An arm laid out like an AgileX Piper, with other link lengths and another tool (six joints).
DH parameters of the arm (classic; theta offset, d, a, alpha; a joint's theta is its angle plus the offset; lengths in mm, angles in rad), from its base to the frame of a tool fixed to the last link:
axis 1: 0 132.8 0 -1.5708
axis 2: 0.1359 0 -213.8 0
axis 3: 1.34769 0 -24.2 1.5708
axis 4: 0 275.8 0 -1.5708
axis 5: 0 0 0 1.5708
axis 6: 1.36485 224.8 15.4 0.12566
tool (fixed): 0 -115.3 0 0
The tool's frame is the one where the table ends.
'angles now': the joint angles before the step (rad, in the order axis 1, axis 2, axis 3, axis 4, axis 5, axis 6). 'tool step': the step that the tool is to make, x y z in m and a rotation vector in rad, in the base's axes. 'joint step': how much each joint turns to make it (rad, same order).
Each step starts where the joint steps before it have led.
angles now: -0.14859, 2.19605, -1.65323, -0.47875, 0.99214, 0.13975
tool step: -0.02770, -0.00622, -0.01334, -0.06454, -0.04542, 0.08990
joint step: -0.01923, -0.11803, 0.24893, -0.13576, -0.19325, 0.05077
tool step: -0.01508, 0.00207, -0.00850, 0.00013, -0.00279, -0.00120
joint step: -0.00139, -0.04243, 0.10043, -0.03593, -0.04929, 0.05076
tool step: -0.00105, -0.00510, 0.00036, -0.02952, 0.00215, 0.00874
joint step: -0.00707, -0.00136, 0.00454, -0.04144, -0.00163, 0.01148
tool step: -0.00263, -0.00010, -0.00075, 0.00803, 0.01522, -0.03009
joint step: -0.00002, 0.00000, 0.00000, 0.01624, 0.02585, 0.00839
